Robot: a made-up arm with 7 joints. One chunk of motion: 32 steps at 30 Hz.
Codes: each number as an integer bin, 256 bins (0 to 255) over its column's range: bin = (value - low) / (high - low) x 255, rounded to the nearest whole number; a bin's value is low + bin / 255 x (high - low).
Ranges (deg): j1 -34..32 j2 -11..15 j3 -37..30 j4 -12..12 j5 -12..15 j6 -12..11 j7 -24..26
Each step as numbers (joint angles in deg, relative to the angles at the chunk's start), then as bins.
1 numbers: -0.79 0.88 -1.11 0.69 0.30 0.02 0.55
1 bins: 128 117 137 135 116 133 125
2 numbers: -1.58 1.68 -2.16 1.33 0.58 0.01 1.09
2 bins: 125 124 133 142 119 133 128
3 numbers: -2.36 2.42 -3.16 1.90 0.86 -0.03 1.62
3 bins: 122 132 129 148 121 133 131
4 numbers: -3.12 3.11 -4.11 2.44 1.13 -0.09 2.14
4 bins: 119 138 125 153 124 132 133
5 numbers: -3.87 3.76 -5.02 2.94 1.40 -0.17 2.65
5 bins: 116 145 122 159 127 131 136
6 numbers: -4.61 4.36 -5.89 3.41 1.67 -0.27 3.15
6 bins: 114 151 118 164 129 130 138
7 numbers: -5.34 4.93 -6.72 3.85 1.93 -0.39 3.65
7 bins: 111 156 115 168 132 129 141
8 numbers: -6.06 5.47 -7.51 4.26 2.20 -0.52 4.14
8 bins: 108 162 112 173 134 127 144
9 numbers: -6.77 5.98 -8.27 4.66 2.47 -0.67 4.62
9 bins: 105 167 109 177 137 126 146
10 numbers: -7.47 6.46 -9.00 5.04 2.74 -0.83 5.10
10 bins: 103 171 107 181 139 124 148
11 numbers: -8.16 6.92 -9.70 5.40 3.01 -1.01 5.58
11 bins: 100 176 104 185 142 122 151
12 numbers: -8.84 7.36 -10.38 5.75 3.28 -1.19 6.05
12 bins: 97 180 101 189 144 120 153
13 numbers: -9.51 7.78 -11.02 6.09 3.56 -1.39 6.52
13 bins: 95 184 99 192 147 118 156
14 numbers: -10.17 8.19 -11.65 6.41 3.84 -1.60 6.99
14 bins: 92 188 96 196 150 115 158
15 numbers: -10.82 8.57 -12.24 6.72 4.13 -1.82 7.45
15 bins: 90 192 94 199 152 113 160
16 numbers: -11.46 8.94 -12.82 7.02 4.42 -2.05 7.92
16 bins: 87 196 92 202 155 110 163
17 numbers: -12.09 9.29 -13.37 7.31 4.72 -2.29 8.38
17 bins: 85 199 90 205 158 108 165
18 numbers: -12.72 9.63 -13.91 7.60 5.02 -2.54 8.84
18 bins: 82 202 88 208 161 105 167
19 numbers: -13.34 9.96 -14.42 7.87 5.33 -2.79 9.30
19 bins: 80 206 86 211 164 102 170
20 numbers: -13.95 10.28 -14.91 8.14 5.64 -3.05 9.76
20 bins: 77 209 84 214 167 99 172
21 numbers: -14.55 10.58 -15.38 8.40 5.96 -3.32 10.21
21 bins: 75 212 82 217 170 96 174
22 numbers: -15.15 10.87 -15.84 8.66 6.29 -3.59 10.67
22 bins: 73 214 81 220 173 93 177
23 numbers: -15.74 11.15 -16.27 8.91 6.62 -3.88 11.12
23 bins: 71 217 79 222 176 90 179
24 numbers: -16.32 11.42 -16.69 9.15 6.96 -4.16 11.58
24 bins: 68 220 77 225 179 87 181
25 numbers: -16.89 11.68 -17.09 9.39 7.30 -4.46 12.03
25 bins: 66 222 76 227 182 84 184
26 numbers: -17.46 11.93 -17.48 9.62 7.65 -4.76 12.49
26 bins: 64 225 74 230 186 80 186
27 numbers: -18.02 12.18 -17.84 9.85 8.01 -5.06 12.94
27 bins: 62 227 73 232 189 77 188
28 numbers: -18.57 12.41 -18.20 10.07 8.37 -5.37 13.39
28 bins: 60 230 72 234 192 74 191
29 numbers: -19.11 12.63 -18.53 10.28 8.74 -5.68 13.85
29 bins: 58 232 70 237 196 70 193
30 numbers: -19.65 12.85 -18.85 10.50 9.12 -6.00 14.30
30 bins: 55 234 69 239 199 67 195
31 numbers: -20.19 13.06 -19.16 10.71 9.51 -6.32 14.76
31 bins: 53 236 68 241 203 63 198
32 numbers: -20.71 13.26 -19.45 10.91 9.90 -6.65 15.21
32 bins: 51 238 67 243 207 59 200
